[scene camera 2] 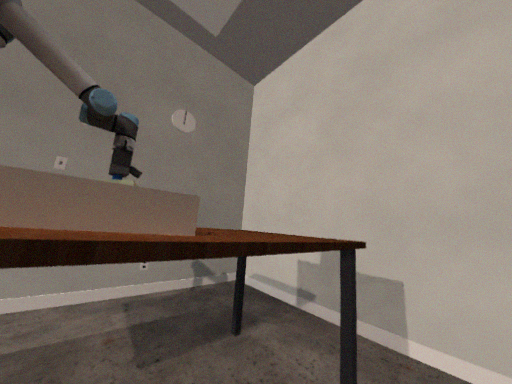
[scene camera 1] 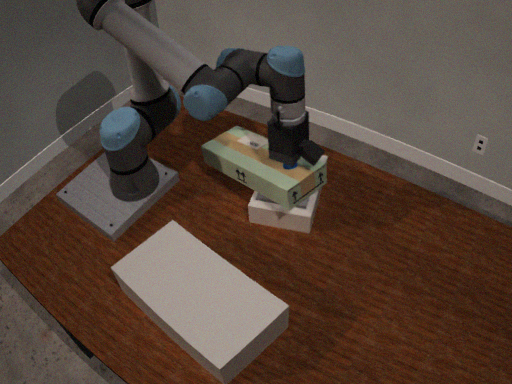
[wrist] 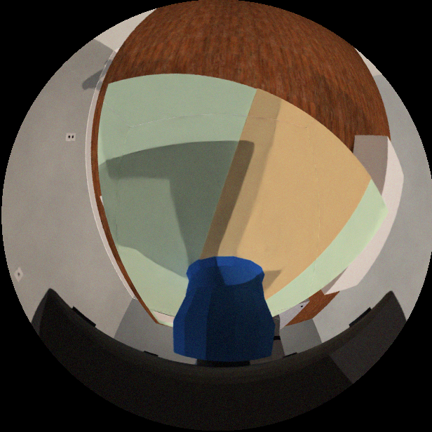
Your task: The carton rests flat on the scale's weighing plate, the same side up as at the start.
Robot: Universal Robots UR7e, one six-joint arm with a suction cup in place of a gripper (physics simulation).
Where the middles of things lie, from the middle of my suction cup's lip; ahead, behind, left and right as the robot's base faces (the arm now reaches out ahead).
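White scale [scene camera 1: 262, 210]: from my suction cup, 60 mm to the left, 30 mm behind, 140 mm below.
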